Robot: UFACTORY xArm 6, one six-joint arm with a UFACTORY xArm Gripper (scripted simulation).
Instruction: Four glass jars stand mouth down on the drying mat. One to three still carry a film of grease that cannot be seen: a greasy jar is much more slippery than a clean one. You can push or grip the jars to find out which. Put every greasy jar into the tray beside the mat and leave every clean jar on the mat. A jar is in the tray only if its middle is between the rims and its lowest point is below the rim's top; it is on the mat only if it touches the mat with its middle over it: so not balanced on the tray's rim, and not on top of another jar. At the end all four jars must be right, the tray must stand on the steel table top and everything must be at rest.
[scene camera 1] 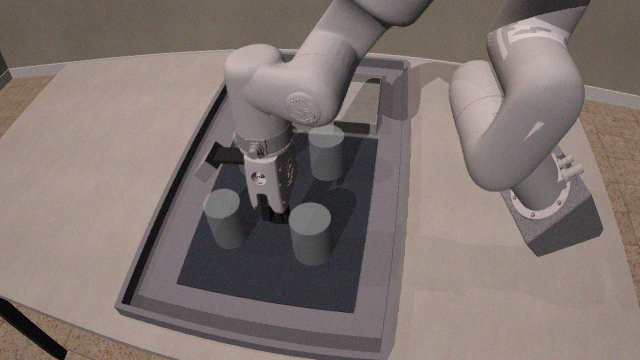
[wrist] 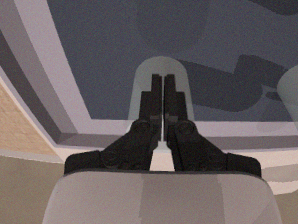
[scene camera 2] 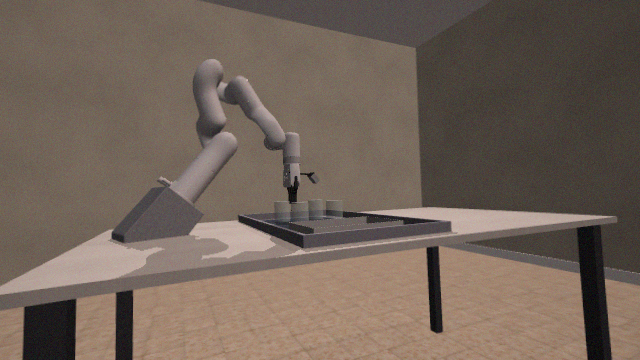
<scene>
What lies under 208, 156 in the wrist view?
My gripper.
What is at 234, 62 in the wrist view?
A dark drying mat.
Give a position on a jar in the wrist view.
At 162, 65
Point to a tray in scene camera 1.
360, 105
</scene>
